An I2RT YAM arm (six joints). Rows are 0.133 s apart.
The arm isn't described. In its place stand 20 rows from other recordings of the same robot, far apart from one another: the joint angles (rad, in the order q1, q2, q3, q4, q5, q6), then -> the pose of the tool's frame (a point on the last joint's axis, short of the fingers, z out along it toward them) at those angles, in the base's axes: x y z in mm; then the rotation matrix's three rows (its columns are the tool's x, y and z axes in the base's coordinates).
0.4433, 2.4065, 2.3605, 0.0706, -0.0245, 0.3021 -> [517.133 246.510 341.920], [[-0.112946 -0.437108 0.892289], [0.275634 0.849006 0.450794], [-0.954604 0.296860 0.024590]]
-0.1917, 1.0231, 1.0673, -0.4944, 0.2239, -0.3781 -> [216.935 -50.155 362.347], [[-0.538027 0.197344 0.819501], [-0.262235 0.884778 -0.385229], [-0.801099 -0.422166 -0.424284]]
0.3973, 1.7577, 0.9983, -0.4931, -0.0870, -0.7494 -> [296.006 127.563 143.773], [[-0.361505 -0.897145 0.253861], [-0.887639 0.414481 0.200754], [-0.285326 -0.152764 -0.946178]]
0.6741, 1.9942, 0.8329, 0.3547, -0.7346, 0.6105 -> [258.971 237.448 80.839], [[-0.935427 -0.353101 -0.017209], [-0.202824 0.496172 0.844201], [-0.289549 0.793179 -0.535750]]
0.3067, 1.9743, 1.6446, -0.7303, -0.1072, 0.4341 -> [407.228 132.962 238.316], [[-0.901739 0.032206 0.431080], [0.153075 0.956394 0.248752], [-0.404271 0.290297 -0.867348]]
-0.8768, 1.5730, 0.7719, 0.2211, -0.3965, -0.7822 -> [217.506 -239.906 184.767], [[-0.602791 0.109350 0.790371], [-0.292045 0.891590 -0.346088], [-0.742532 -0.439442 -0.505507]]
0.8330, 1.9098, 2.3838, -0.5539, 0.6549, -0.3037 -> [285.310 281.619 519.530], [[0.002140 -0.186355 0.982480], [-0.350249 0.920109 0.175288], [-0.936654 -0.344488 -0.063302]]
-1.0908, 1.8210, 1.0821, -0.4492, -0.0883, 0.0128 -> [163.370 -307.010 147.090], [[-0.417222 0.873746 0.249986], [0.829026 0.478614 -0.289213], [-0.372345 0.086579 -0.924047]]
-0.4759, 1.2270, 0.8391, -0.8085, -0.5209, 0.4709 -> [202.660 -84.521 227.312], [[-0.630374 0.585297 0.509957], [0.767612 0.567928 0.297036], [-0.115764 0.578693 -0.807288]]
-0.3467, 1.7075, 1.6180, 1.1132, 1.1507, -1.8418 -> [319.452 -149.977 488.497], [[-0.778961 0.617223 -0.110708], [-0.136391 -0.339086 -0.930816], [-0.612060 -0.709969 0.348318]]
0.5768, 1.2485, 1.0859, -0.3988, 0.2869, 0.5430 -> [239.694 143.928 325.882], [[-0.548570 -0.045335 0.834875], [0.234341 0.950171 0.205573], [-0.802593 0.308416 -0.510612]]
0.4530, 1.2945, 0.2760, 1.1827, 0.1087, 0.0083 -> [213.452 99.605 208.275], [[0.144158 -0.340058 0.929289], [0.079347 0.940047 0.331686], [-0.986368 0.025921 0.162498]]
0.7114, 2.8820, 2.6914, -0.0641, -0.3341, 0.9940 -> [470.511 420.977 166.647], [[-0.822560 -0.307479 0.478384], [0.336419 0.415125 0.845277], [-0.458494 0.856229 -0.238023]]
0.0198, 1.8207, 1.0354, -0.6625, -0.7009, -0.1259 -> [312.871 29.159 138.064], [[-0.972564 -0.218086 0.080978], [-0.115245 0.754043 0.646636], [-0.202083 0.619563 -0.758488]]
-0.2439, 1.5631, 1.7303, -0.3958, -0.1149, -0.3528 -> [346.531 -82.030 452.646], [[-0.251812 0.047452 0.966612], [-0.291053 0.948845 -0.122402], [-0.922973 -0.312157 -0.225120]]
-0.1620, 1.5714, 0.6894, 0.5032, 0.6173, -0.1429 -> [310.443 -71.616 188.395], [[-0.455563 0.603558 0.654355], [-0.043218 0.719200 -0.693458], [-0.889154 -0.344193 -0.301556]]
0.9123, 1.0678, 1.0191, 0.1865, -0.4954, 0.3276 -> [136.346 203.884 407.272], [[-0.237027 -0.958689 0.157271], [0.156260 0.122155 0.980133], [-0.958854 0.256894 0.120850]]
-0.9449, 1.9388, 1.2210, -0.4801, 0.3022, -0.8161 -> [213.046 -312.818 143.313], [[-0.983655 0.176128 -0.037451], [0.173642 0.872757 -0.456228], [-0.047669 -0.455274 -0.889074]]
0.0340, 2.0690, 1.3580, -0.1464, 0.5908, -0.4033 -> [439.140 -4.905 152.678], [[-0.826973 0.012534 0.562102], [-0.354249 0.764733 -0.538229], [-0.436604 -0.644225 -0.627974]]
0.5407, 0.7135, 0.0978, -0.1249, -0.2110, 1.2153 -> [112.218 76.071 120.356], [[-0.797434 0.320999 0.510939], [0.590442 0.589686 0.551044], [-0.124409 0.741101 -0.659767]]
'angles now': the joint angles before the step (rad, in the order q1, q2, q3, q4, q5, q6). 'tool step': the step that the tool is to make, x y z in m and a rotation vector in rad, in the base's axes. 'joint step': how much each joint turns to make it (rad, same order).
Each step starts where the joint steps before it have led.
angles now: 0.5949, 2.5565, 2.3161, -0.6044, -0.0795, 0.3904
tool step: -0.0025, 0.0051, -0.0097, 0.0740, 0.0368, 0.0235
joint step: 0.0054, -0.0002, -0.0444, 0.0602, -0.0729, 0.0417
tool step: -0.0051, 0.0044, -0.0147, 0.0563, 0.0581, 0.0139
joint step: 0.0076, 0.0014, -0.0550, 0.0497, -0.0629, 0.0496
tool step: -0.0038, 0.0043, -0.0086, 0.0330, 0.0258, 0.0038
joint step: 0.0084, 0.0015, -0.0338, 0.0404, -0.0279, 0.0324
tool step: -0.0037, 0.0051, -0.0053, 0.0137, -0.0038, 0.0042
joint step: 0.0111, -0.0005, -0.0262, 0.0396, -0.0019, 0.0114
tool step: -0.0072, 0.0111, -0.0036, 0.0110, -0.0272, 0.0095
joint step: 0.0244, -0.0019, -0.0267, 0.0545, 0.0157, 0.0057
